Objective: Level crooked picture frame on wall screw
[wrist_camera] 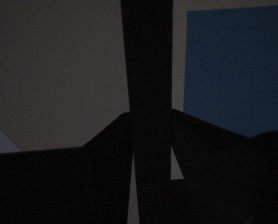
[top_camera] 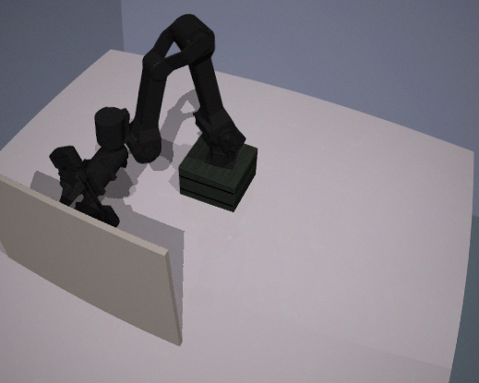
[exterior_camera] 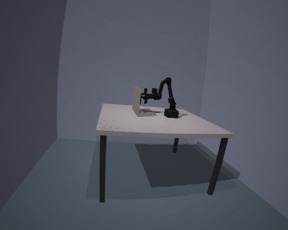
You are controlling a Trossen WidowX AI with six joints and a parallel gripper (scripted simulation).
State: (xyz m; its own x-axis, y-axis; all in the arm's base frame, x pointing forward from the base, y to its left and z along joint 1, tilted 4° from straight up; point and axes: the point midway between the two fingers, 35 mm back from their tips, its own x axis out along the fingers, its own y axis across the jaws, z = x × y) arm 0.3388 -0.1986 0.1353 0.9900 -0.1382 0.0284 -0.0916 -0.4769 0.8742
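Right now the picture frame is 5 cm below my gripper tip, 2 cm to the left of it and 1 cm ahead of it. Round my gripper tip: wall panel: 6 cm below, 2 cm ahead, 1 cm to the left.
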